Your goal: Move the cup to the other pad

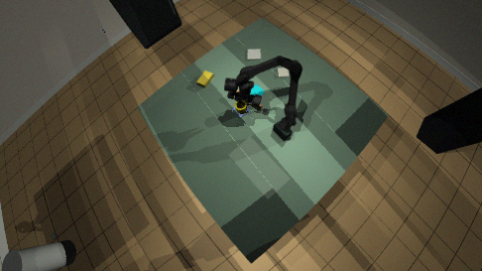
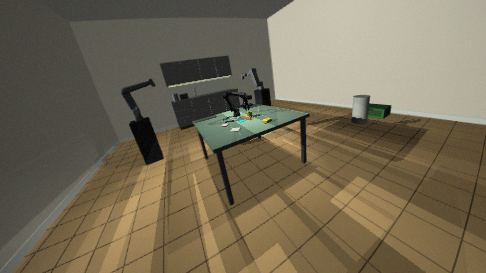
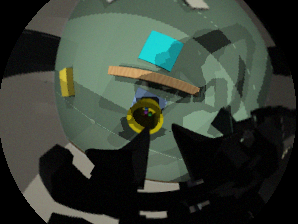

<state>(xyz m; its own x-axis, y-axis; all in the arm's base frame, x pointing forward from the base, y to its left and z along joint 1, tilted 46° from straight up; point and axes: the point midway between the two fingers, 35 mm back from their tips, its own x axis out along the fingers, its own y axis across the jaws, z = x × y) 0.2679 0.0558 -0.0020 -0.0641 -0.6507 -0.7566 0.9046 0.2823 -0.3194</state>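
Right now the yellow cup is 6 cm below my gripper tip, 2 cm ahead of it and 1 cm to the left of it. From my gripper tip the other things lie so: blue pad 11 cm below, 3 cm ahead, 1 cm to the left; then teal pad 15 cm to the right, 11 cm below, 4 cm ahead; then flat wooden bar 9 cm below, 7 cm to the right, 3 cm ahead.
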